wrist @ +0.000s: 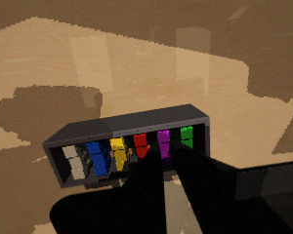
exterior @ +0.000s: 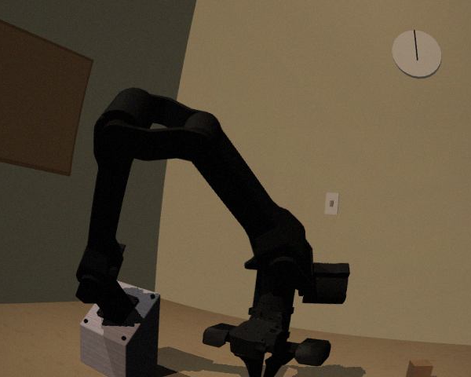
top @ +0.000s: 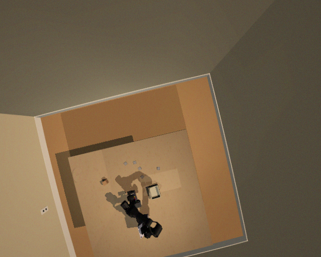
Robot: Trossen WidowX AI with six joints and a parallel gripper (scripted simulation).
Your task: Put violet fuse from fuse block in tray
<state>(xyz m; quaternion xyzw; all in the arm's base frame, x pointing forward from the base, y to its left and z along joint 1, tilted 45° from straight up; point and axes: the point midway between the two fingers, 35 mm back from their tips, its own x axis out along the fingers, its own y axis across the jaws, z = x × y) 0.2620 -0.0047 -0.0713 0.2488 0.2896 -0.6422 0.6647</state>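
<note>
My gripper tip is 2 cm past the green fuse and 1 cm above it. Also, from my gripper tip: red fuse (2 cm ahead, 1 cm below); tray (3 cm ahead, 22 cm to the right, 3 cm below); violet fuse (1 cm below).
</note>
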